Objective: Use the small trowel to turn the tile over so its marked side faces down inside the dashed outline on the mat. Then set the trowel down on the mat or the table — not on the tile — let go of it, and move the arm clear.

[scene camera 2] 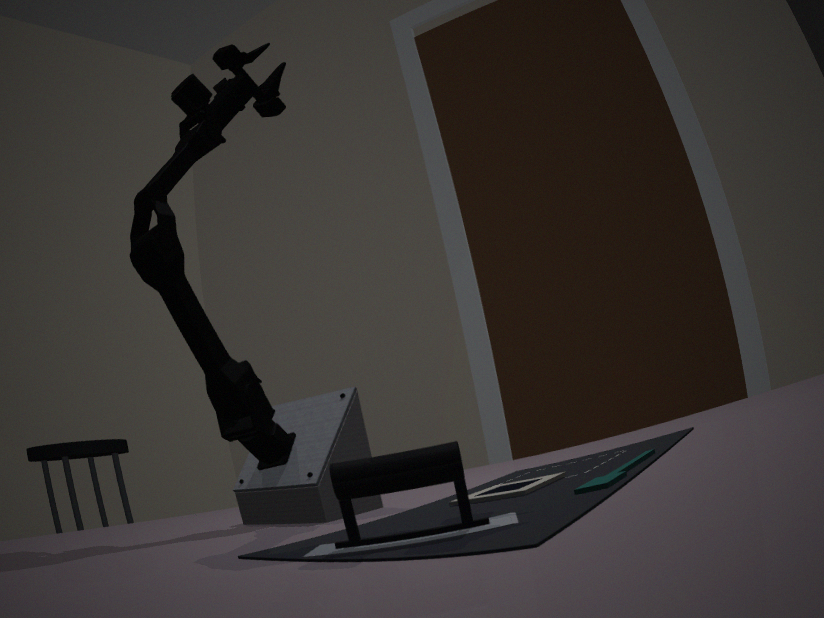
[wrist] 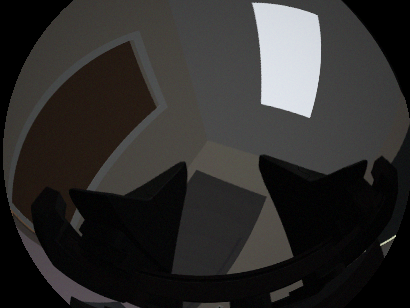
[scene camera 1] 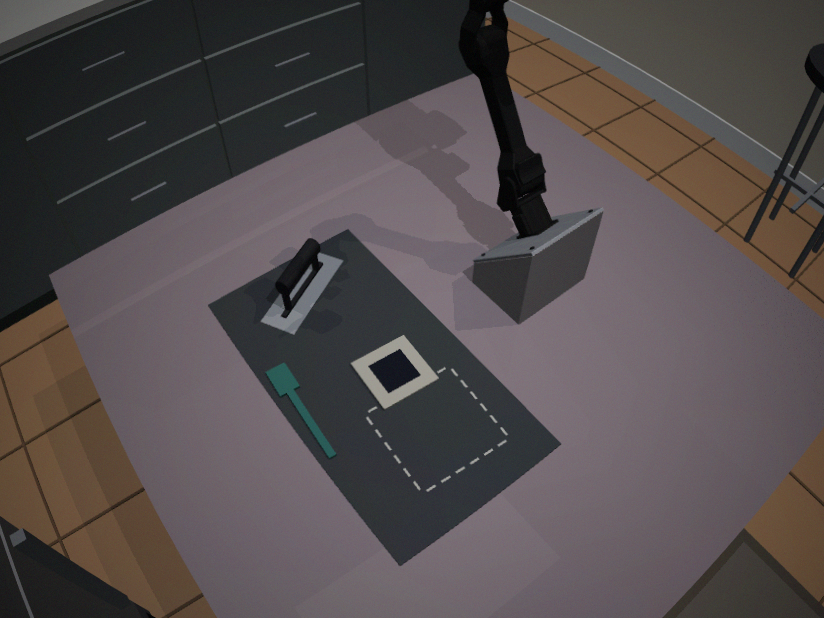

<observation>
my gripper: scene camera 2; wrist; not seen in scene camera 1 (out of frame)
tile: scene camera 2; scene camera 1; not seen in the wrist view (out of frame)
same spot on tile: (scene camera 1: 393,372) = (scene camera 2: 510,487)
same spot on my gripper: (scene camera 2: 270,87) = (wrist: 163,270)
</observation>
